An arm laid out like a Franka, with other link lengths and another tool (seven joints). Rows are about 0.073 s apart.
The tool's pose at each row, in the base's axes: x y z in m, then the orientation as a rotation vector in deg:
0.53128, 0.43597, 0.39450, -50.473, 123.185, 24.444
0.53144, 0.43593, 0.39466, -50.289, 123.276, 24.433
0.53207, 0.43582, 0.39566, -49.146, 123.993, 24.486
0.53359, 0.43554, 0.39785, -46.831, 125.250, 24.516
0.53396, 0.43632, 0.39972, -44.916, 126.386, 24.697
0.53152, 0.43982, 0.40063, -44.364, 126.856, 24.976
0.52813, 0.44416, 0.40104, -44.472, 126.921, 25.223
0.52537, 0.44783, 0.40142, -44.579, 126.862, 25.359
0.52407, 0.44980, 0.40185, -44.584, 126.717, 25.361
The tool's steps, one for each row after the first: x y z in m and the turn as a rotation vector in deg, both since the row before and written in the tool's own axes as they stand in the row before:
-0.00018, -0.00014, -0.00004, 0.071, 0.014, 0.144
-0.00100, -0.00050, -0.00038, 0.335, 0.206, 0.993
-0.00227, -0.00119, -0.00079, 0.741, 0.281, 1.913
-0.00192, 0.00042, -0.00063, 0.481, 0.323, 1.668
-0.00077, 0.00429, -0.00011, -0.037, 0.199, 0.602
-0.00017, 0.00552, 0.00015, -0.221, 0.068, 0.032
-0.00022, 0.00460, 0.00018, -0.131, -0.031, -0.046
-0.00039, 0.00237, 0.00005, 0.009, -0.129, -0.055

